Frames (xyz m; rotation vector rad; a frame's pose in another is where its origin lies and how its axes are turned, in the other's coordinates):
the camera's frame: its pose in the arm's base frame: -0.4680 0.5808 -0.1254 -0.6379 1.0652 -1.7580
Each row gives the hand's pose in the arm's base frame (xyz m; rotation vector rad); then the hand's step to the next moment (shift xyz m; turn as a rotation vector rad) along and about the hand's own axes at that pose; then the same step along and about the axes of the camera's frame.
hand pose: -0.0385 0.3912 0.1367 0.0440 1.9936 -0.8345
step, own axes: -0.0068 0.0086 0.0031 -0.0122 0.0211 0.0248
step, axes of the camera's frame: -0.0100 0.0033 0.0045 -0.0183 0.0227 0.0190
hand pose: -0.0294 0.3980 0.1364 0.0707 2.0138 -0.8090
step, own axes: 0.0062 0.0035 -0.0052 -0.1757 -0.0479 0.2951
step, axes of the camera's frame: -0.0010 0.0008 -0.0087 0.0177 0.1124 0.3276
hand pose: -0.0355 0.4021 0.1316 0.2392 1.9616 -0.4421
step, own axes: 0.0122 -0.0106 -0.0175 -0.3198 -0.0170 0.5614
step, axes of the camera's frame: 0.0124 -0.0080 -0.0187 -0.0348 0.2362 0.6006
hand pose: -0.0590 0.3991 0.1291 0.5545 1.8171 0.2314
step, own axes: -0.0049 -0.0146 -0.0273 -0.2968 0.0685 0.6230
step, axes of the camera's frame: 0.0221 -0.0166 -0.0147 -0.1365 0.2591 0.6286
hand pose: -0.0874 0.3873 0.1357 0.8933 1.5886 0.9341
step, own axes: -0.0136 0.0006 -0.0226 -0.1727 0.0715 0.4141
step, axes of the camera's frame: 0.0213 -0.0147 -0.0052 -0.1203 0.1537 0.4103
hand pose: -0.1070 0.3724 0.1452 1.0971 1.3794 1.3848
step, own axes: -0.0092 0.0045 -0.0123 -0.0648 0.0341 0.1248
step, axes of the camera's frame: 0.0147 -0.0063 -0.0011 -0.0266 0.0390 0.1368
